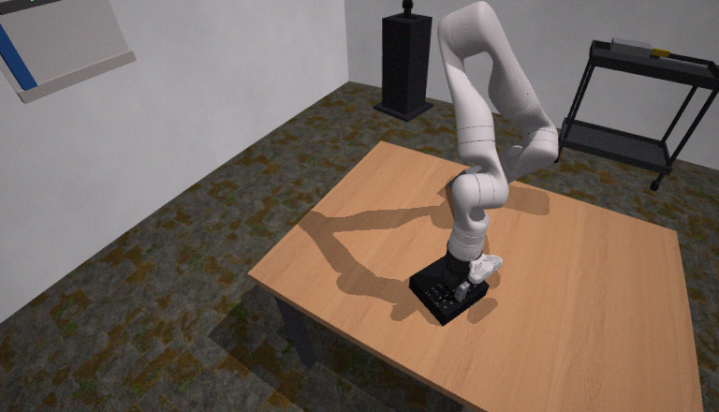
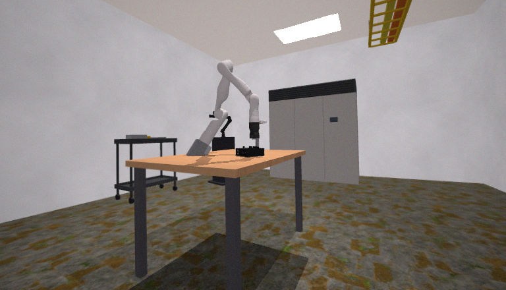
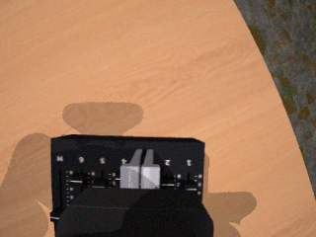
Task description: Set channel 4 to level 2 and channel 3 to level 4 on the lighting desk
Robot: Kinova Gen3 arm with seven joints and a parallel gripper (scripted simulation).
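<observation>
Now: the channel 3 fader 2 cm to the right of my hand and 1 cm below it. Also, from my hand: channel 4 fader 2 cm behind, 1 cm to the right, 1 cm below.
</observation>
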